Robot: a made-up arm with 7 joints.
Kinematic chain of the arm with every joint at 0, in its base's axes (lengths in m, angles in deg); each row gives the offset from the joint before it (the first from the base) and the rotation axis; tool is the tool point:
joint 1: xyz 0 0.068 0 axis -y
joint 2: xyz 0 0.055 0 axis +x
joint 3: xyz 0 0 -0.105 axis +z
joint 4: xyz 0 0 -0.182 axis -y
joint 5: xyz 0 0 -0.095 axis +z
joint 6: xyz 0 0 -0.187 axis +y
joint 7: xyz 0 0 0 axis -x
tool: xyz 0 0 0
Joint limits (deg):
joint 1: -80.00..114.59
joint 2: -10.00..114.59
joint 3: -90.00..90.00
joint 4: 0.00..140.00
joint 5: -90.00..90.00
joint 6: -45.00..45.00
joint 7: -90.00..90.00
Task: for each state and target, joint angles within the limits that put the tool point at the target. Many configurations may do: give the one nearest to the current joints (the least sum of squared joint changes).
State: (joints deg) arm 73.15 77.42 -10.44 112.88 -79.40 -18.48 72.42
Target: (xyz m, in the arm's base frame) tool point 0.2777 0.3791 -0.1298
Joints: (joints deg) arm 28.04 83.31 -49.24 90.83 -79.40 -18.48 72.42
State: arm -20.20 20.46 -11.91 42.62 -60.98 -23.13 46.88
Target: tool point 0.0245 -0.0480 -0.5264
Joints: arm -8.00 -10.00 -38.82 26.35 -60.98 -23.13 46.88
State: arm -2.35 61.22 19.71 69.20 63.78 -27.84 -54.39
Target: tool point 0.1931 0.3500 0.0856
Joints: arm 6.15 62.80 38.68 113.97 63.78 -27.84 -54.39
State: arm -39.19 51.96 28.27 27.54 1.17 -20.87 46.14
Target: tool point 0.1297 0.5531 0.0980
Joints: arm -15.85 72.97 68.59 72.19 1.17 -20.87 46.14
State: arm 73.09 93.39 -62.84 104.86 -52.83 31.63 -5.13
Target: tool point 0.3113 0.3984 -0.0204
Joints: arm 67.04 83.57 -68.60 86.01 -52.83 31.63 -5.13
